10 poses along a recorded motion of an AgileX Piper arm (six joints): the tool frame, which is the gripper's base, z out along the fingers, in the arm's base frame.
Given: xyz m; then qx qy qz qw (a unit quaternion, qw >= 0).
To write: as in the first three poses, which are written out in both.
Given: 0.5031 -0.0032 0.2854 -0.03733 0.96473 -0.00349 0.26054
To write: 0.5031 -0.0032 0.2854 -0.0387 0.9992 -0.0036 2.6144
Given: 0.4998 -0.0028 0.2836 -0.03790 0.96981 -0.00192 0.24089
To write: 0.4998 -0.0028 0.2836 -0.0390 0.9992 -0.0020 2.6550
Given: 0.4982 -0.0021 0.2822 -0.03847 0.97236 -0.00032 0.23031
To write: 0.4982 -0.0021 0.2822 -0.0395 0.9992 -0.0003 2.6768
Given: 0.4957 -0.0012 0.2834 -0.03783 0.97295 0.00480 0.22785
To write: 0.4957 -0.0012 0.2834 -0.0389 0.9992 0.0049 2.6819
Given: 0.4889 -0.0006 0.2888 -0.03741 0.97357 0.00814 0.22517
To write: 0.4889 -0.0006 0.2888 -0.0384 0.9992 0.0084 2.6874
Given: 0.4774 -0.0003 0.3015 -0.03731 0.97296 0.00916 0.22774
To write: 0.4774 -0.0003 0.3015 -0.0383 0.9992 0.0094 2.6821
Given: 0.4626 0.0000 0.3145 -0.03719 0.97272 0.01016 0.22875
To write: 0.4626 0.0000 0.3145 -0.0382 0.9992 0.0104 2.6800
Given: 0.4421 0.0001 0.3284 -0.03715 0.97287 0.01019 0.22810
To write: 0.4421 0.0001 0.3284 -0.0382 0.9992 0.0105 2.6813
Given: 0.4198 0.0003 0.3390 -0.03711 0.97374 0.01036 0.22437
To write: 0.4198 0.0003 0.3390 -0.0381 0.9992 0.0106 2.6890
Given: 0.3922 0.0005 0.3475 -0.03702 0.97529 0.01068 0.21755
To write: 0.3922 0.0005 0.3475 -0.0379 0.9992 0.0109 2.7030
